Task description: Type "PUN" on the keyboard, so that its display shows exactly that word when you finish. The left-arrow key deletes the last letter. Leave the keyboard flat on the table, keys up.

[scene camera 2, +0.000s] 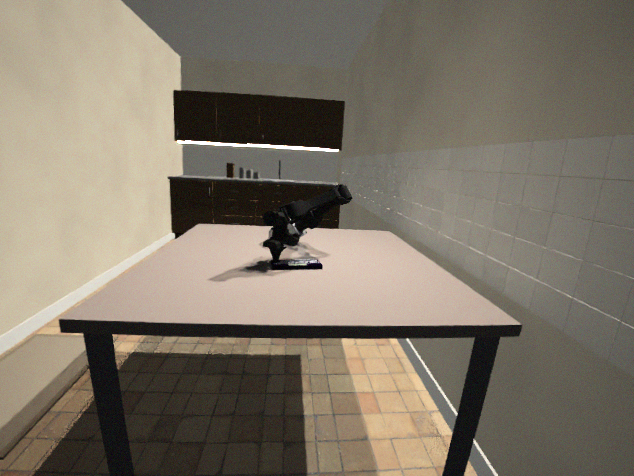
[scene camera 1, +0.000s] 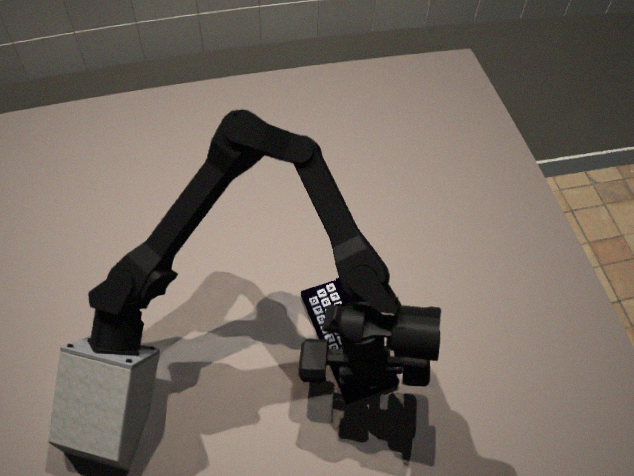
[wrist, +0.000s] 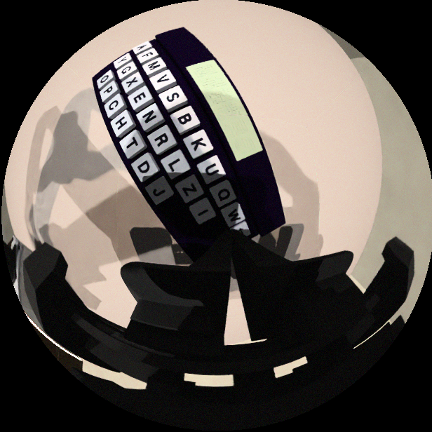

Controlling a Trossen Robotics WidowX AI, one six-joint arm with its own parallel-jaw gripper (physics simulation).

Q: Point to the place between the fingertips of my gripper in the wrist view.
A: At 229, 234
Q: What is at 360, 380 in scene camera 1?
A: My gripper.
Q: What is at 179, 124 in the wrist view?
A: A dark keyboard.
